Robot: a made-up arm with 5 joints. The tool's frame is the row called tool. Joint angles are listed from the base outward.
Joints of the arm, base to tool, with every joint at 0 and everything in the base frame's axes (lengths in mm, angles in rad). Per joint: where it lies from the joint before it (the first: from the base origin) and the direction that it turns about. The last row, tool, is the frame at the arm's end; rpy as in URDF.
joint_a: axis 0 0 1 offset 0 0 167.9
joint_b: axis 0 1 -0.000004 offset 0 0 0
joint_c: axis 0 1 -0.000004 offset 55.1 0 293
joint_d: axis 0 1 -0.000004 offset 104.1 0 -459.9
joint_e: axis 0 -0.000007 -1 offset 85.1 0 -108.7
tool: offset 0 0 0 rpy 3.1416 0 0
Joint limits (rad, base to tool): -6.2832..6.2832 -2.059..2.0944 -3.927..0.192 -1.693..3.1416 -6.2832..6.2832
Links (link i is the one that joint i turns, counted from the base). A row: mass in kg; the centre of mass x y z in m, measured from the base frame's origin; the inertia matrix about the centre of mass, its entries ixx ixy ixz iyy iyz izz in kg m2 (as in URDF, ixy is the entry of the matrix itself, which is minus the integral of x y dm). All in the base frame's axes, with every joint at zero. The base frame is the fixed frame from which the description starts. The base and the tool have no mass.
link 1: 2.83; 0.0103 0.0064 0.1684; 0.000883 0 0 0.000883 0 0.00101
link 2: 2.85; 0.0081 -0.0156 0.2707; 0.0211 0 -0.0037 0.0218 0 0.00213
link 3: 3.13; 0.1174 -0.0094 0.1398; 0.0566 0 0.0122 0.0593 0 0.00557
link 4: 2.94; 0.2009 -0.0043 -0.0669; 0.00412 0 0.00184 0.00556 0 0.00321
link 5: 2.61; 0.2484 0.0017 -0.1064; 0.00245 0 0 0.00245 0 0.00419
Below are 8 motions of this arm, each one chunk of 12 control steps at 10 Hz.
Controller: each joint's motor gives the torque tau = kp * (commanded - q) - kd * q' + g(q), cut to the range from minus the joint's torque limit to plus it. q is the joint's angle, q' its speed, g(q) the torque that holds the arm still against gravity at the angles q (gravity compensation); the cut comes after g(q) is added. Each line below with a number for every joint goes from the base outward.
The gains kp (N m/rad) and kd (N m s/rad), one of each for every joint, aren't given. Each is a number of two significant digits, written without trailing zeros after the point. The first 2 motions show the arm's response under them.
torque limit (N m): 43 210 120 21 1.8
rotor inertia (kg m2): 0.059 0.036 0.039 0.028 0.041
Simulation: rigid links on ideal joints. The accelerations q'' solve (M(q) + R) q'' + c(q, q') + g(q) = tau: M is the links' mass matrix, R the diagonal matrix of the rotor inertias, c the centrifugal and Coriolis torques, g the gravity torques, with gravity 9.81 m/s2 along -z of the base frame. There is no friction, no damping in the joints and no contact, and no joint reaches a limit. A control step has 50 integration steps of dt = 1/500 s. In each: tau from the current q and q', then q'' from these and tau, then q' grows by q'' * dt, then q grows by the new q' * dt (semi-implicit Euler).
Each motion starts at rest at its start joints. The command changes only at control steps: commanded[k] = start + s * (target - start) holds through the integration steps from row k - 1 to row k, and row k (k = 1, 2, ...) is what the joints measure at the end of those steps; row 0 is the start. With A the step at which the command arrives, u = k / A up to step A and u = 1 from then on. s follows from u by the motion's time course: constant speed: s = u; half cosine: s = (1 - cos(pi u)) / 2; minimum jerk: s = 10 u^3 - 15 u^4 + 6 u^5; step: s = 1 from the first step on.
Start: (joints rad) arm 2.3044 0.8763 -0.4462 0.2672 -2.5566
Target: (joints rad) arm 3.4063 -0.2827 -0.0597 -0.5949 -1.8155
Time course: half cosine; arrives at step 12
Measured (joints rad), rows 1 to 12:
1: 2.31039 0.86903 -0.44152 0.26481 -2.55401
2: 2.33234 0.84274 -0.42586 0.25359 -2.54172
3: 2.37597 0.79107 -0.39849 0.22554 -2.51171
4: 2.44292 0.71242 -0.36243 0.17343 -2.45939
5: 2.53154 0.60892 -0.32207 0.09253 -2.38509
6: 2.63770 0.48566 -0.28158 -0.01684 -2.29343
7: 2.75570 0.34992 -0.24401 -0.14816 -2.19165
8: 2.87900 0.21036 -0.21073 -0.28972 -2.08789
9: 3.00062 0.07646 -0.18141 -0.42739 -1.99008
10: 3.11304 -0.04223 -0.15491 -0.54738 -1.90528
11: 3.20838 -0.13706 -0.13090 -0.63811 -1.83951
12: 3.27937 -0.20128 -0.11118 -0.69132 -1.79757
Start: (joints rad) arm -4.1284 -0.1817 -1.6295 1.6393 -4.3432
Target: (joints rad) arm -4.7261 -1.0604 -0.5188 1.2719 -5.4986
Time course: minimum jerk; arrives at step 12
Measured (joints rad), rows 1 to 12:
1: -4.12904 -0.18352 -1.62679 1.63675 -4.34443
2: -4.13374 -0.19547 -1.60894 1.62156 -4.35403
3: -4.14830 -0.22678 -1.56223 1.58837 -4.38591
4: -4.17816 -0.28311 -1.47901 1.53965 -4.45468
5: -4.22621 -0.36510 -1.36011 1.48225 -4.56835
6: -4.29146 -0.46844 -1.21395 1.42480 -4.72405
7: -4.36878 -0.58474 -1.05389 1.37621 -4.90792
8: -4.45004 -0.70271 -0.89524 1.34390 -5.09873
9: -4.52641 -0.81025 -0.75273 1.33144 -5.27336
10: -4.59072 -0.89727 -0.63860 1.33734 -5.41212
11: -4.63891 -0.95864 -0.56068 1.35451 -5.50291
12: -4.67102 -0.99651 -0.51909 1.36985 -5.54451
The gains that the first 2 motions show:
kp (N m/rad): 130 230 120 6.8 2.2
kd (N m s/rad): 32 45 16 0.92 0.3
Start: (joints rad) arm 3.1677 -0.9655 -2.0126 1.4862 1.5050
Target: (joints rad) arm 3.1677 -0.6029 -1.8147 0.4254 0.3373
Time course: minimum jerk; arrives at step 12
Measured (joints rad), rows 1 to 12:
1: 3.16770 -0.96513 -2.01258 1.48443 1.50389
2: 3.16767 -0.96244 -2.01208 1.47112 1.49505
3: 3.16761 -0.95404 -2.00932 1.42926 1.46494
4: 3.16755 -0.93640 -2.00160 1.34419 1.39850
5: 3.16749 -0.90726 -1.98666 1.21179 1.28650
6: 3.16748 -0.86672 -1.96387 1.04300 1.13041
7: 3.16751 -0.81768 -1.93462 0.86337 0.94320
8: 3.16756 -0.76507 -1.90166 0.70366 0.74644
9: 3.16763 -0.71413 -1.86807 0.58593 0.56466
10: 3.16772 -0.66941 -1.83696 0.51811 0.41933
11: 3.16781 -0.63425 -1.81133 0.49617 0.32396
12: 3.16788 -0.61004 -1.79350 0.50490 0.28044

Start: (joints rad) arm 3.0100 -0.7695 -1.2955 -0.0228 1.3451
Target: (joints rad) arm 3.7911 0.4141 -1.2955 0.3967 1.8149
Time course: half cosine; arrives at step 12
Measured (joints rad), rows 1 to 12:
1: 3.01410 -0.76355 -1.29922 -0.02952 1.34654
2: 3.02927 -0.74125 -1.31038 -0.05007 1.35345
3: 3.05943 -0.69565 -1.32703 -0.07833 1.37063
4: 3.10530 -0.62345 -1.34483 -0.09894 1.40134
5: 3.16506 -0.52457 -1.35937 -0.09565 1.44623
6: 3.23540 -0.40204 -1.36733 -0.05812 1.50324
7: 3.31289 -0.26190 -1.36660 0.01402 1.56805
8: 3.39484 -0.11282 -1.35620 0.11162 1.63507
9: 3.47899 0.03465 -1.33647 0.22123 1.69845
10: 3.56242 0.16913 -1.30954 0.33105 1.75304
11: 3.64027 0.27984 -1.27911 0.43289 1.79488
12: 3.70527 0.35808 -1.24958 0.52047 1.82134

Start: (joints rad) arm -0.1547 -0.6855 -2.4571 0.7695 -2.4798
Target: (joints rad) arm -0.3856 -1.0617 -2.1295 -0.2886 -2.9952
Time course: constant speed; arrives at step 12
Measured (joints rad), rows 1 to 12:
1: -0.16059 -0.69583 -2.43879 0.74129 -2.48815
2: -0.17114 -0.71256 -2.41239 0.68631 -2.51272
3: -0.18467 -0.73426 -2.38410 0.61488 -2.55194
4: -0.20013 -0.76003 -2.35672 0.53270 -2.59997
5: -0.21684 -0.78902 -2.33104 0.44256 -2.65076
6: -0.23436 -0.82033 -2.30683 0.34680 -2.70028
7: -0.25243 -0.85313 -2.28346 0.24797 -2.74690
8: -0.27088 -0.88669 -2.26021 0.14849 -2.79079
9: -0.28960 -0.92038 -2.23647 0.05035 -2.83299
10: -0.30852 -0.95376 -2.21182 -0.04520 -2.87459
11: -0.32759 -0.98657 -2.18610 -0.13761 -2.91638
12: -0.34676 -1.01870 -2.15935 -0.22698 -2.95868

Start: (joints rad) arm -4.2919 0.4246 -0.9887 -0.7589 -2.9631
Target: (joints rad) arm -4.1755 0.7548 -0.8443 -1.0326 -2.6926
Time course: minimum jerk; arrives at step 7
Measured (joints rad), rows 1 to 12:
1: -4.29144 0.42681 -0.98890 -0.76487 -2.96195
2: -4.28831 0.44026 -0.98862 -0.79923 -2.95367
3: -4.27926 0.47306 -0.98230 -0.87134 -2.92851
4: -4.26270 0.52605 -0.96332 -0.95769 -2.88070
5: -4.24031 0.59147 -0.92955 -1.01745 -2.81484
6: -4.21714 0.65524 -0.88679 -1.02387 -2.74601
7: -4.19897 0.70431 -0.84708 -0.98497 -2.69260
8: -4.18786 0.73621 -0.82145 -0.94013 -2.66468
9: -4.18201 0.75388 -0.81170 -0.92017 -2.65983
10: -4.17904 0.76125 -0.81404 -0.93064 -2.66864
11: -4.17749 0.76207 -0.82316 -0.96077 -2.68143
12: -4.17663 0.75958 -0.83397 -0.99614 -2.69182

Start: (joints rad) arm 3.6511 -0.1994 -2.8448 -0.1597 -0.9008
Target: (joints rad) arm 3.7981 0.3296 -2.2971 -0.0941 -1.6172
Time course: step
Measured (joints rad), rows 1 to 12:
1: 3.69955 -0.12935 -2.77540 -0.47771 -1.02979
2: 3.73170 -0.00947 -2.62422 -0.59260 -1.27771
3: 3.75163 0.11726 -2.46939 -0.31374 -1.51210
4: 3.76514 0.23164 -2.33980 0.05231 -1.66594
5: 3.77536 0.32673 -2.23371 0.28106 -1.72994
6: 3.78351 0.39227 -2.16406 0.39602 -1.72919
7: 3.78984 0.42540 -2.13715 0.42778 -1.69700
8: 3.79436 0.43146 -2.14703 0.38065 -1.65943
9: 3.79722 0.41846 -2.18131 0.27073 -1.63010
10: 3.79870 0.39396 -2.22665 0.13095 -1.61249
11: 3.79916 0.36478 -2.27180 -0.00580 -1.60459
12: 3.79904 0.33711 -2.30880 -0.11794 -1.60270

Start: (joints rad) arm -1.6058 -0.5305 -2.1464 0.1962 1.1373
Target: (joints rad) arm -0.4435 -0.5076 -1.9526 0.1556 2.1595
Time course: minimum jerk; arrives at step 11
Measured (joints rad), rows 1 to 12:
1: -1.60327 -0.53060 -2.14600 0.19552 1.13847
2: -1.58670 -0.53118 -2.14330 0.19118 1.14783
3: -1.54304 -0.53223 -2.13584 0.18056 1.17997
4: -1.46431 -0.53326 -2.12178 0.16442 1.25040
5: -1.35031 -0.53342 -2.10050 0.14688 1.36716
6: -1.20861 -0.53180 -2.07283 0.13372 1.52587
7: -1.05284 -0.52777 -2.04092 0.13030 1.70977
8: -0.89961 -0.52128 -2.00802 0.13957 1.89404
9: -0.76483 -0.51306 -1.97798 0.16050 2.05245
10: -0.65969 -0.50454 -1.95433 0.18772 2.16455
11: -0.58660 -0.49745 -1.93906 0.21288 2.22202
12: -0.53782 -0.49318 -1.93173 0.22732 2.23252

